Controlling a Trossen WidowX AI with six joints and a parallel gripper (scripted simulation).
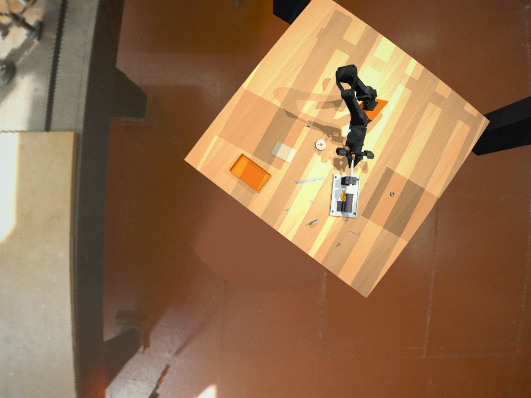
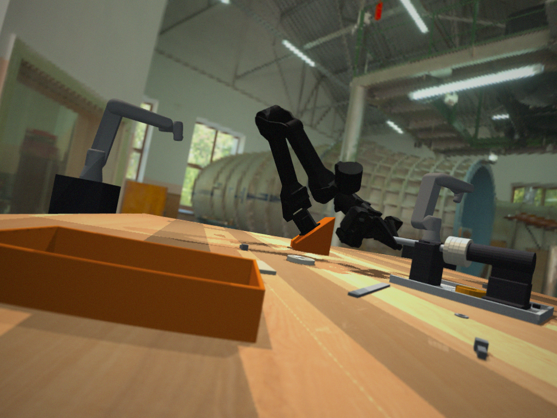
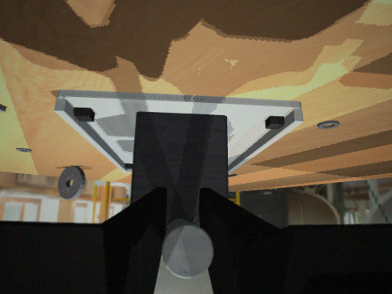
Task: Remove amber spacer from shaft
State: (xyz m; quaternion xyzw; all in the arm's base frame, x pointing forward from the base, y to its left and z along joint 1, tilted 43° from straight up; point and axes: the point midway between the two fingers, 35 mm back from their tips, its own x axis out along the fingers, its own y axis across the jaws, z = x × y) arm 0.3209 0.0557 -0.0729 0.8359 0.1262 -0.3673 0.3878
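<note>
My gripper tip is 40 mm short of the grey shaft, 20 mm to the right of it and 20 mm below it. From my gripper tip the other things lie so: white ring: 30 mm behind, 200 mm to the right, 60 mm below; grey strip: 170 mm ahead, 140 mm to the right, 60 mm below; amber spacer: 130 mm ahead, 70 mm to the left, 50 mm below.
</note>
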